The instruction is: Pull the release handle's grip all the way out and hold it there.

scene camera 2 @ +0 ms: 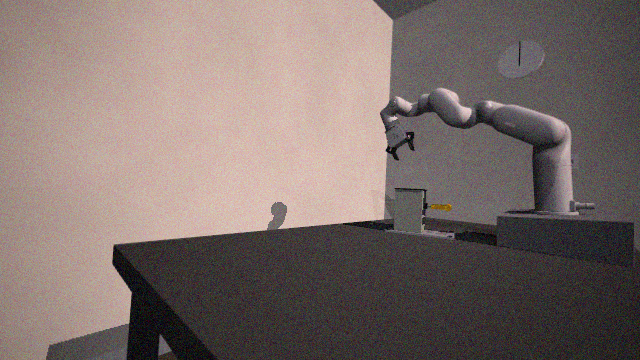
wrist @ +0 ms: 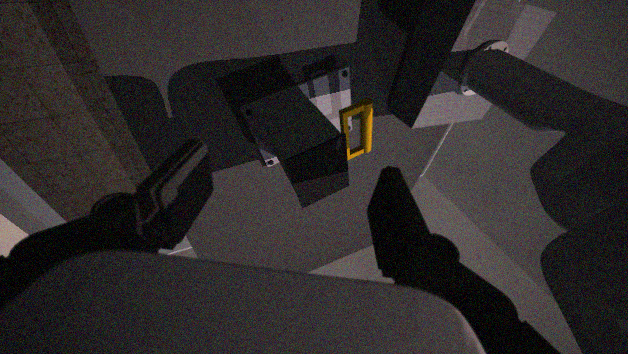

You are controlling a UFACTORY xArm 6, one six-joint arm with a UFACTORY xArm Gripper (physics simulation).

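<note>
The release handle's yellow grip is a rectangular loop on the side of an upright grey housing, facing the robot's base. The housing stands on a pale base plate on the table. My gripper is open and empty, high above the housing and apart from the grip. In the wrist view the grip shows beyond the fingertips, nearer the right finger. How far the grip stands out of its seat is hard to tell.
The dark table has a front left corner in scene camera 2. The robot's base stands on a grey block to the right of the housing. A pale wall rises behind the table, and a round disc hangs on the grey wall.
</note>
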